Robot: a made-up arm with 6 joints. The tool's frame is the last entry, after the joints.
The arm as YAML. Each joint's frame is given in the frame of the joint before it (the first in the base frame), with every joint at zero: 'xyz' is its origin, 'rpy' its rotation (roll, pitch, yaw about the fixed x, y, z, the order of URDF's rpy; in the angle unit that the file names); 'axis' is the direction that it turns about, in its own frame. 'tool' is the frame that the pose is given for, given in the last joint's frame.
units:
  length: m
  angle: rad
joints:
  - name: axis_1
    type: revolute
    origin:
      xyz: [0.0, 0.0, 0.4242]
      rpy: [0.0, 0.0, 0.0]
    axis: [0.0, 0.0, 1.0]
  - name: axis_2
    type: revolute
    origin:
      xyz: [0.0, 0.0, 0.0]
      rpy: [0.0, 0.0, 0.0]
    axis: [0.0, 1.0, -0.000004]
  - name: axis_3
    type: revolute
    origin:
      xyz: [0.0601, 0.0, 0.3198]
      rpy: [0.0, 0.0, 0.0]
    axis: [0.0, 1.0, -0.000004]
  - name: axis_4
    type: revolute
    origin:
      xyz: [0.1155, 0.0, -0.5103]
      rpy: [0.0, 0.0, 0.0]
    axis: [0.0, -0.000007, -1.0]
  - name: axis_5
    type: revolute
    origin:
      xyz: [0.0, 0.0, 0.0]
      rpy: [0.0, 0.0, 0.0]
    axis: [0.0, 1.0, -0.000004]
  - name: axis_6
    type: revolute
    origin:
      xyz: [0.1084, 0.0, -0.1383]
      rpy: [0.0, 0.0, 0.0]
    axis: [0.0, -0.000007, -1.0]
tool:
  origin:
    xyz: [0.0, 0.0, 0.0]
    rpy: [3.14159, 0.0, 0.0]
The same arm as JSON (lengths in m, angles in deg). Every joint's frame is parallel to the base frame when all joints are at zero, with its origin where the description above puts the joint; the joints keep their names.
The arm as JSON. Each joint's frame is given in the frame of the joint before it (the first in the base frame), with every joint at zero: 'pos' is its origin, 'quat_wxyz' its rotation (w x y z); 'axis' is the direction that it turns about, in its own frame. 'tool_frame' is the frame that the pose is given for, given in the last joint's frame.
{"length_unit": "m", "angle_unit": "deg", "joints": [
  {"joint": "axis_1", "pos": [0.0, 0.0, 0.4242], "quat_wxyz": [1.0, 0.0, 0.0, 0.0], "axis": [0.0, 0.0, 1.0]},
  {"joint": "axis_2", "pos": [0.0, 0.0, 0.0], "quat_wxyz": [1.0, 0.0, 0.0, 0.0], "axis": [0.0, 1.0, 0.0]},
  {"joint": "axis_3", "pos": [0.0601, 0.0, 0.3198], "quat_wxyz": [1.0, 0.0, 0.0, 0.0], "axis": [0.0, 1.0, 0.0]},
  {"joint": "axis_4", "pos": [0.1155, 0.0, -0.5103], "quat_wxyz": [1.0, 0.0, 0.0, 0.0], "axis": [0.0, 0.0, -1.0]},
  {"joint": "axis_5", "pos": [0.0, 0.0, 0.0], "quat_wxyz": [1.0, 0.0, 0.0, 0.0], "axis": [0.0, 1.0, 0.0]},
  {"joint": "axis_6", "pos": [0.1084, 0.0, -0.1383], "quat_wxyz": [1.0, 0.0, 0.0, 0.0], "axis": [0.0, 0.0, -1.0]}
], "tool_frame": {"pos": [0.0, 0.0, 0.0], "quat_wxyz": [0.000001, 1.000004, 0.0, 0.0]}}

